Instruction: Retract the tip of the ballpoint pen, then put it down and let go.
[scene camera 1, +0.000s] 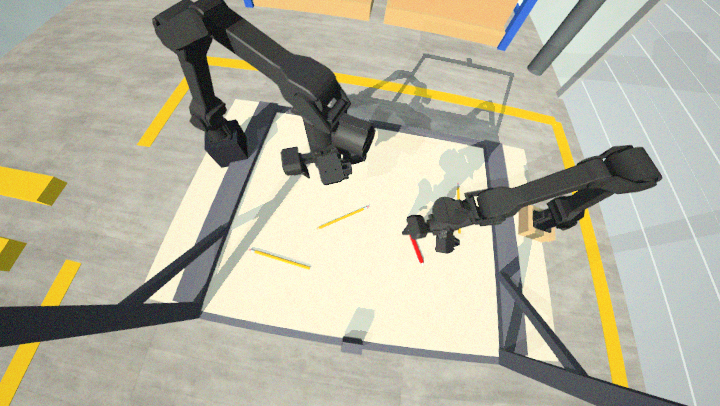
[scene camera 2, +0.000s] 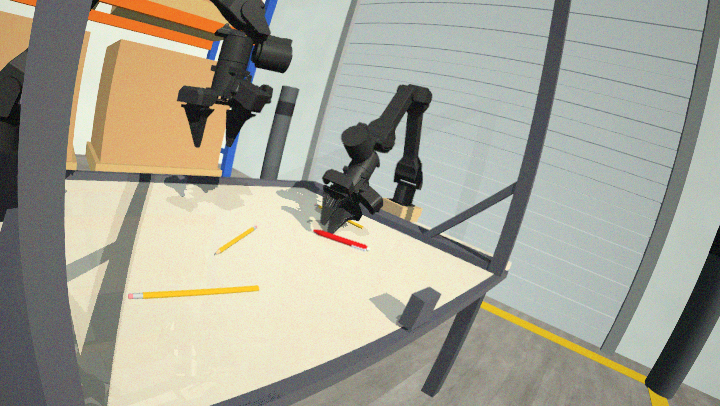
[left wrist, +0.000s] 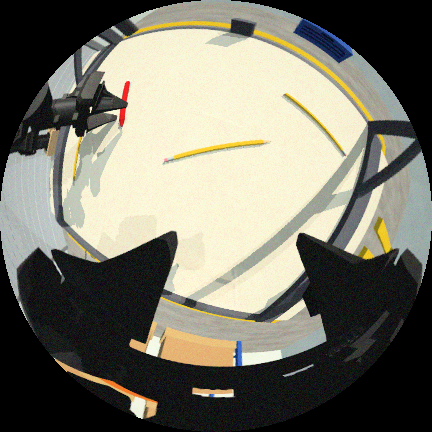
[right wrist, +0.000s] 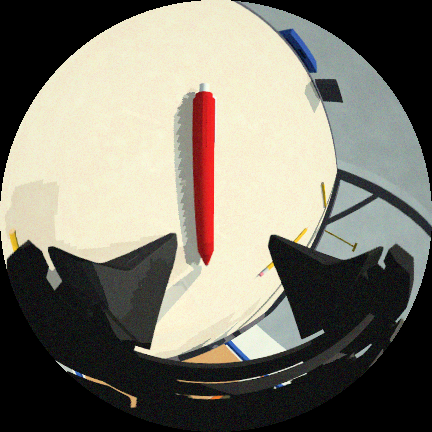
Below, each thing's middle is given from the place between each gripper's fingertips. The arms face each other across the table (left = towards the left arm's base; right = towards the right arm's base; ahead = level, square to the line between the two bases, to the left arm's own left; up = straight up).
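Red ballpoint pen (right wrist: 204, 103): right hand 1 cm above it, 3 cm past, 2 cm to the left. Counting from my right hand: small grey block (scene camera 2: 421, 304) 1 cm above, 33 cm behind, 10 cm to the left; tan block (scene camera 1: 525, 216) 14 cm ahead, 43 cm to the right.
Left hand 15 cm above the red ballpoint pen, 8 cm past it, 29 cm to the left. Counting from my left hand: small grey block 13 cm below, 39 cm behind, 17 cm to the right; tan block 14 cm below, 8 cm ahead, 70 cm to the right.
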